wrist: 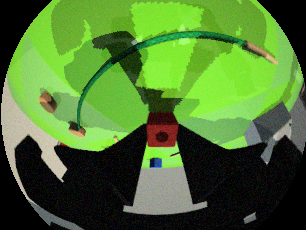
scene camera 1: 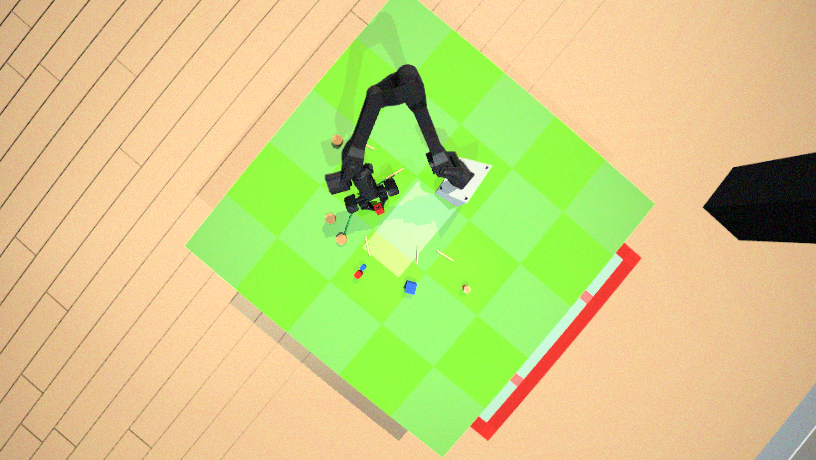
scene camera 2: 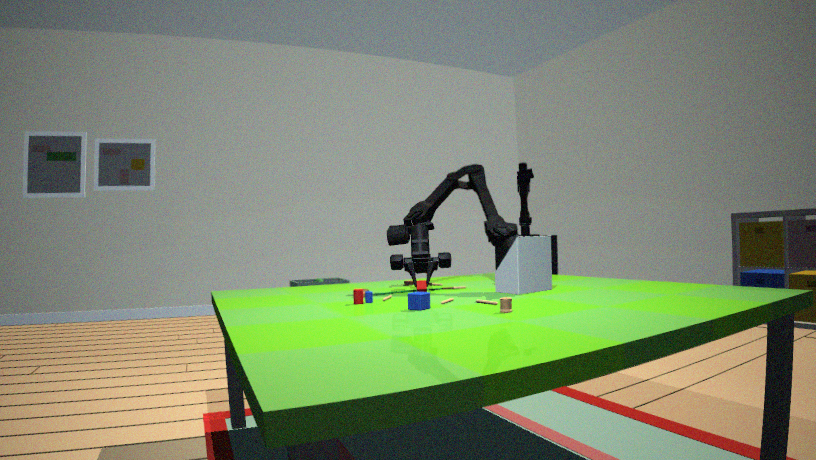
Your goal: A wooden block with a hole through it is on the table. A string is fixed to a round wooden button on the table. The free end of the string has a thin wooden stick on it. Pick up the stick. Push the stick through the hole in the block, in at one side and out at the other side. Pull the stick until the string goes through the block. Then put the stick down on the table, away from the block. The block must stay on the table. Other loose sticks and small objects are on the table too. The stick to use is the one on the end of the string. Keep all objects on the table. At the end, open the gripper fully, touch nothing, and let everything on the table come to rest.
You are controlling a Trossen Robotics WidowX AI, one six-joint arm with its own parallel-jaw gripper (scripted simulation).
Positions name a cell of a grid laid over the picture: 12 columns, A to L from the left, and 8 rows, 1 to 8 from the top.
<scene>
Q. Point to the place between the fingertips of the gripper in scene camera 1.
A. At F4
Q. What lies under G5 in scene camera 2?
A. The gripper.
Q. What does the gripper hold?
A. A red block.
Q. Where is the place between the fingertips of the gripper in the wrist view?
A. At G5
</scene>
